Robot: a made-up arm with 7 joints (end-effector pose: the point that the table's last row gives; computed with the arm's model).
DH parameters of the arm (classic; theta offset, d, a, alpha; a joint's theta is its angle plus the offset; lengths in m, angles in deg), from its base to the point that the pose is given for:
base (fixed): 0 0 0 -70
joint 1: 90 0 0 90
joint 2: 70 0 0 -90
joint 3: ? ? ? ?
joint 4: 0 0 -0.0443 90
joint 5: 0 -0.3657 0 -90
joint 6: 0 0 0 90
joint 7: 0 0 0 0
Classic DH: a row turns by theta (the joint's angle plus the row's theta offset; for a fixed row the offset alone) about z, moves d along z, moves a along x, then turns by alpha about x.
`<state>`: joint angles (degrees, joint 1 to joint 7).
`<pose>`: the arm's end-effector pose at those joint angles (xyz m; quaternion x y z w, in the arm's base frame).
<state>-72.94 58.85 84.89 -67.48 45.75 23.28 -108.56</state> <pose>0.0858 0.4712 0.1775 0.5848 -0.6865 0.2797 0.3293</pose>
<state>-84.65 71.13 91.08 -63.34 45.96 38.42 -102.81</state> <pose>-0.0051 0.4895 0.1720 0.4866 -0.7864 0.2909 0.2453</pose>
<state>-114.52 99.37 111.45 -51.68 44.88 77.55 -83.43</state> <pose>-0.1146 0.5259 0.0153 -0.1662 0.9610 -0.2101 0.0683</pose>
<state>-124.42 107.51 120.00 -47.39 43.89 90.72 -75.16</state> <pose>-0.0956 0.5342 -0.0438 -0.0592 0.9707 -0.1284 0.1941</pose>
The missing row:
joint 3: -90 -0.1974 0.0222 -90
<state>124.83 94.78 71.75 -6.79 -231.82 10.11 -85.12</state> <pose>-0.1096 0.4947 0.2525 0.7746 0.1151 0.0293 0.6212</pose>
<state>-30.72 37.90 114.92 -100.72 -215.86 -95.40 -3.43</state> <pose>-0.1126 0.4111 0.0092 0.1687 0.1201 -0.4618 0.8625</pose>
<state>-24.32 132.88 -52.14 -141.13 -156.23 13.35 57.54</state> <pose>0.2553 0.0784 -0.1188 -0.4120 0.1107 0.8041 0.4141</pose>
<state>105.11 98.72 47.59 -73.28 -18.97 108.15 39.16</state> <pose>0.1230 0.4641 -0.1338 0.9391 0.2395 0.0337 0.2443</pose>
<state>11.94 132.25 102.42 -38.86 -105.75 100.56 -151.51</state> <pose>0.0349 0.2345 0.5010 0.0408 0.6681 0.2098 0.7127</pose>
